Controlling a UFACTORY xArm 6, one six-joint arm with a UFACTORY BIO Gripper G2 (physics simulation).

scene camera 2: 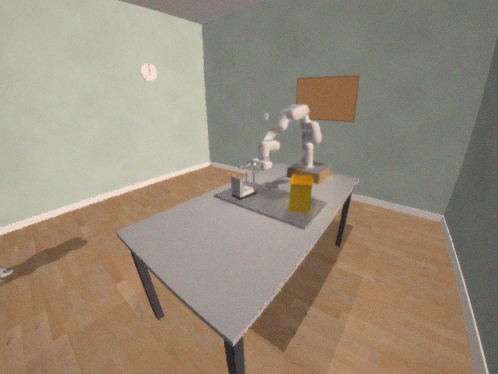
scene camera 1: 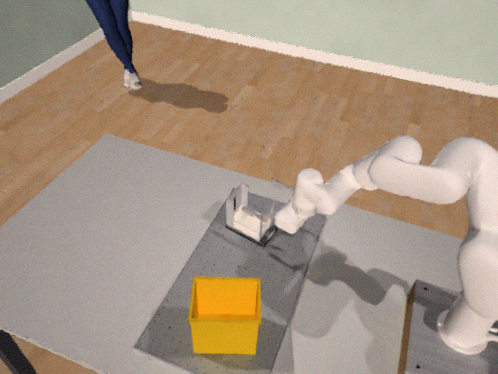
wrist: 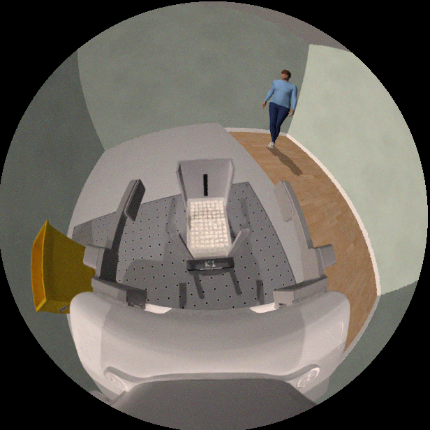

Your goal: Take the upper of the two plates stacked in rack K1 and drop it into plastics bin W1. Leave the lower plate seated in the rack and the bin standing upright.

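Places are measured from the arm's base along level axes (x down, y right, z back), in metres.
Where they show: hand, its tool point: point(scene camera 2: 247, 169) point(scene camera 1: 263, 196); arm's base, origin of its link: point(scene camera 2: 306, 166) point(scene camera 1: 460, 331).
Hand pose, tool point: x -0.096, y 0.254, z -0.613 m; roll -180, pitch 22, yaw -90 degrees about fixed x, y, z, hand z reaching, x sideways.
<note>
Things, the pixels of their top centre, and the offset from my tool point. Level surfaces: height alone.
- Rack K1, centre of its top: point(scene camera 1: 253, 199) point(scene camera 2: 244, 175) dx +0.032, dy +0.010, dz -0.033 m
- yellow bin W1, centre of its top: point(scene camera 1: 225, 298) point(scene camera 2: 302, 179) dx +0.000, dy -0.391, dz -0.009 m
- perforated board, height of its surface: dx +0.180 m
- grey table, height of its surface: dx +0.193 m
Rack K1 point(scene camera 1: 241, 200) point(scene camera 2: 237, 187) point(wrist: 192, 182) stands upright on the dark perforated board, with a tall slotted back panel and two posts by its K1 label. The stacked pale plates point(scene camera 1: 250, 221) point(scene camera 2: 246, 190) point(wrist: 207, 225) sit in it; the upper plate's grid of wells faces up, and the lower plate is mostly hidden beneath it. My gripper point(scene camera 2: 246, 165) point(wrist: 210, 200) is wide open and empty, above the rack on its post side, with its fingers apart to either side of the stack in the wrist view. The yellow bin W1 point(scene camera 1: 225, 335) point(scene camera 2: 301, 197) point(wrist: 62, 275) stands upright.
The perforated board point(scene camera 1: 180, 295) point(scene camera 2: 270, 200) point(wrist: 150, 260) lies on the grey table point(scene camera 1: 100, 225) point(scene camera 2: 200, 260) and bears rack and bin. The arm's base stands on a wood-edged platform point(scene camera 1: 425, 320). A person point(scene camera 1: 112, 30) point(wrist: 282, 95) stands on the floor beyond the table.
</note>
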